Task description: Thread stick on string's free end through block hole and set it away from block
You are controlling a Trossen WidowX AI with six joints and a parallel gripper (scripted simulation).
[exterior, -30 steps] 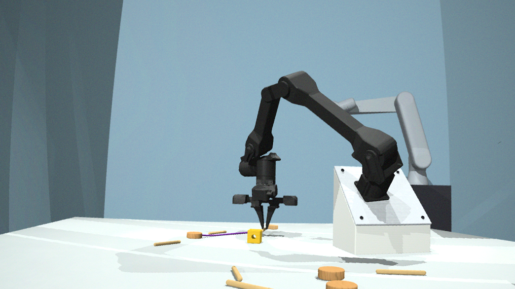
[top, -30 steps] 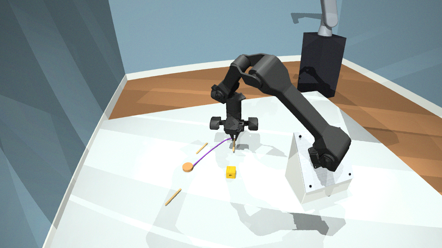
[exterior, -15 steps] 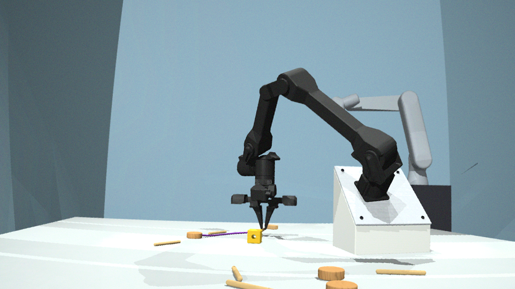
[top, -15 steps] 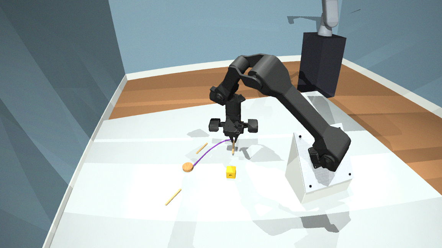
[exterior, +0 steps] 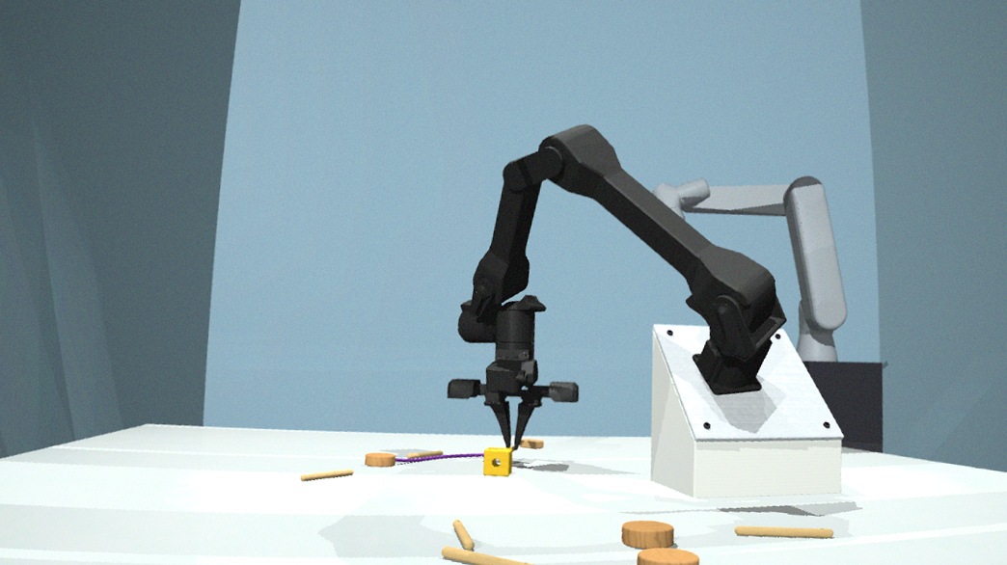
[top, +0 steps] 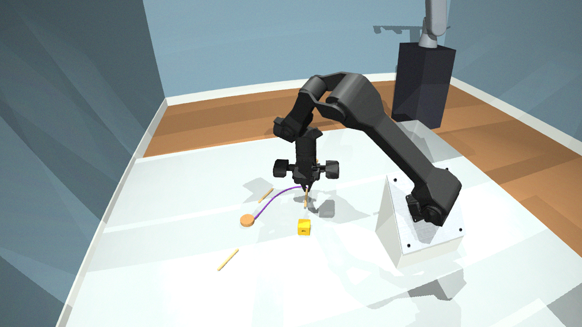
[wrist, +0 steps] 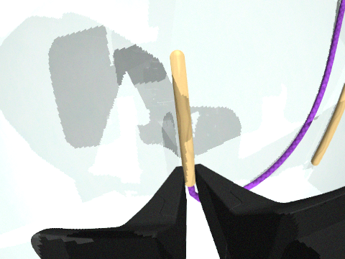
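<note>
My gripper tip is 60 mm short of the yellow block and 140 mm to the right of it. Also, from my gripper tip: small wooden piece (80 mm behind, 170 mm to the right, 10 mm below); then round wooden button (200 mm ahead, 50 mm to the left, 10 mm below).
</note>
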